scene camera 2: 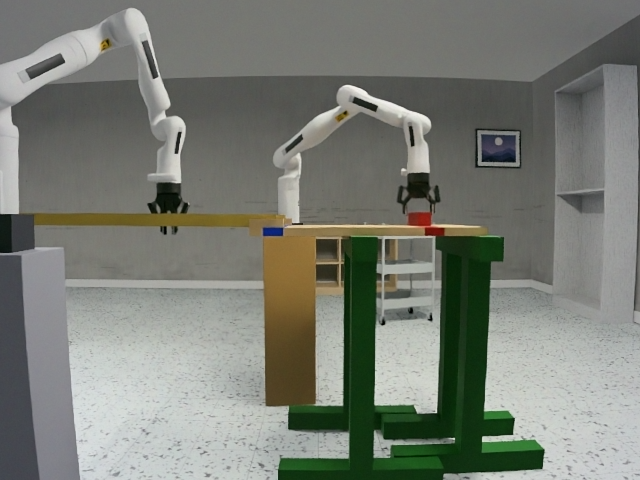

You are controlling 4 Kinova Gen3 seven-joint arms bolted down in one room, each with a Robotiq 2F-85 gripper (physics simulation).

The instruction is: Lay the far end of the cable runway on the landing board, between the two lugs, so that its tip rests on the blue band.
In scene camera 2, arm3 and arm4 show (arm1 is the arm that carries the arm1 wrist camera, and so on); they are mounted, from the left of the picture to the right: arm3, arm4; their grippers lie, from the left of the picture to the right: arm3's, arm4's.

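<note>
The yellow cable runway lies level, from the dark block at the left to the left end of the landing board. Its tip is above the blue band, partly hidden by a pale wooden lug; I cannot tell whether it touches. The board is level and has a red band. Arm3's gripper is shut on the runway, its fingers partly hidden behind it. Arm4's gripper is open over a red block on the board. Arm1 and arm2 are not in view.
Green trestles stand under the board. A brown panel is under its left end. A grey pedestal carries a dark block. A white cart and a tall shelf unit stand behind.
</note>
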